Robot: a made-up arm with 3 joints. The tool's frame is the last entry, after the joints. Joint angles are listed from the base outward.
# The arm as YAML. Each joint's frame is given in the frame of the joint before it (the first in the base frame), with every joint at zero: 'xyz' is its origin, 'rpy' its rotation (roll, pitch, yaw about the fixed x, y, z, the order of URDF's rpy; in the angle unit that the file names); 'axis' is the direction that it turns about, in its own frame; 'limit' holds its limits. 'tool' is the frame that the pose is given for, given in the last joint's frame.
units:
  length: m
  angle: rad
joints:
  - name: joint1
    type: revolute
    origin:
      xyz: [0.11, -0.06, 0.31]
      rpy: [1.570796, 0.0, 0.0]
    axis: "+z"
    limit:
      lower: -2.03
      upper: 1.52
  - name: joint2
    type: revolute
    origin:
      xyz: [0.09, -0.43, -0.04]
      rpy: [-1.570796, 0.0, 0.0]
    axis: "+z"
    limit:
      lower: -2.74
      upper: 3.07
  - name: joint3
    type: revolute
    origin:
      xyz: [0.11, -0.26, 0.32]
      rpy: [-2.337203, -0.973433, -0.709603]
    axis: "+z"
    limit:
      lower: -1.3
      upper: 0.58
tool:
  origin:
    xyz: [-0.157, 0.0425, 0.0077]
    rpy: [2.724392, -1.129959, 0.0]
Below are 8 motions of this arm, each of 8 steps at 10 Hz.
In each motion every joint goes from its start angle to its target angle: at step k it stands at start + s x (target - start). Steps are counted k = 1, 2, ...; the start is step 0. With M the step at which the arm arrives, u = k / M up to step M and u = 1 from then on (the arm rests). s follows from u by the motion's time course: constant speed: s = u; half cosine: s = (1 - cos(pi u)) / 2; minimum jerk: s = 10 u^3 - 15 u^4 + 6 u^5.
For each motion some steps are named. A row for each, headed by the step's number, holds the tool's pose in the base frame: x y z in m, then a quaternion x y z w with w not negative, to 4 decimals.
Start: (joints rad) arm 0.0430 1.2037 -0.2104
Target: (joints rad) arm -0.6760 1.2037 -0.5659
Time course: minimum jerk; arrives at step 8
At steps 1, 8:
1: 0.4842 -0.0668 0.0589 -0.0792 -0.0831 0.5964 0.7945
8: 0.2809 -0.0723 -0.1506 0.0395 0.0696 0.6575 0.7492

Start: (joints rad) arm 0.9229 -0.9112 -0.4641
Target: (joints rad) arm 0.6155 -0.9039 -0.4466
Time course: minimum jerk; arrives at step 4
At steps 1, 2, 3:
1: 0.2364 -0.2633 0.0571 -0.0338 -0.3436 -0.4015 0.8483
2: 0.2059 -0.2630 0.0443 -0.0554 -0.2926 -0.3978 0.8678
3: 0.1741 -0.2627 0.0352 -0.0767 -0.2404 -0.3929 0.8843

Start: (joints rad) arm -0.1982 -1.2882 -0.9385
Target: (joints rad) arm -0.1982 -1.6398 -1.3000
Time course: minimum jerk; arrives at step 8
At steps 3, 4, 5, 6, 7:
3: -0.1978 -0.1882 0.1554 -0.4382 0.2977 -0.3639 0.7662
4: -0.2146 -0.1654 0.1684 -0.4572 0.3274 -0.3689 0.7400
5: -0.2290 -0.1407 0.1815 -0.4735 0.3585 -0.3724 0.7132
6: -0.2383 -0.1207 0.1915 -0.4839 0.3829 -0.3739 0.6924
7: -0.2424 -0.1101 0.1966 -0.4886 0.3956 -0.3743 0.6817

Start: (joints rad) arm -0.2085 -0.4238 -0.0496
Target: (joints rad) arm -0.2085 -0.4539 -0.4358
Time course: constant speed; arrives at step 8
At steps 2, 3, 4, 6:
2: 0.0834 -0.2815 0.0472 -0.0862 0.1038 -0.1776 0.9748
3: 0.0804 -0.2889 0.0477 -0.1074 0.1045 -0.1676 0.9744
4: 0.0777 -0.2963 0.0485 -0.1285 0.1053 -0.1575 0.9735
6: 0.0726 -0.3110 0.0510 -0.1705 0.1068 -0.1369 0.9699

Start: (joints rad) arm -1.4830 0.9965 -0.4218
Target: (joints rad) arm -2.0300 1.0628 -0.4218
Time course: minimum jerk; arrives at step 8
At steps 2, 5, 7, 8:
2: -0.1368 -0.1315 -0.0806 0.2704 0.4812 0.4925 0.6729
5: -0.2542 -0.1194 0.0199 0.3648 0.5771 0.4475 0.5776
7: -0.2922 -0.1143 0.0727 0.4020 0.6118 0.4233 0.5337
8: -0.2943 -0.1139 0.0762 0.4043 0.6139 0.4217 0.5310

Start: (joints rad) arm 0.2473 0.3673 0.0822
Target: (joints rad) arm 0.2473 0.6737 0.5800
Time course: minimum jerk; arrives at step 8
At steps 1, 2, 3, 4, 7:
1: 0.3836 -0.2126 0.1142 0.0177 -0.1064 0.1711 0.9793
2: 0.3852 -0.2030 0.1165 0.0353 -0.0981 0.1779 0.9785
3: 0.3872 -0.1844 0.1218 0.0692 -0.0804 0.1910 0.9759
4: 0.3881 -0.1605 0.1298 0.1120 -0.0542 0.2071 0.9704
7: 0.3844 -0.1115 0.1511 0.1973 0.0126 0.2370 0.9512

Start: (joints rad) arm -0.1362 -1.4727 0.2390
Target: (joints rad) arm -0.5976 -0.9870 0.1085
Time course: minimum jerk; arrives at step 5
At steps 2, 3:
2: -0.0568 -0.1184 0.0965 -0.0100 0.0667 -0.6450 0.7612
3: -0.0789 -0.1538 0.1191 -0.0636 0.1591 -0.5632 0.8083

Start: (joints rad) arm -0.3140 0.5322 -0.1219
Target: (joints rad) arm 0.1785 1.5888 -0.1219
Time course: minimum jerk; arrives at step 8
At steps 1, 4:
1: 0.2887 -0.2138 -0.0217 -0.0048 0.1207 0.2977 0.9470
4: 0.4336 -0.1008 0.0250 -0.0244 -0.0082 0.5264 0.8498

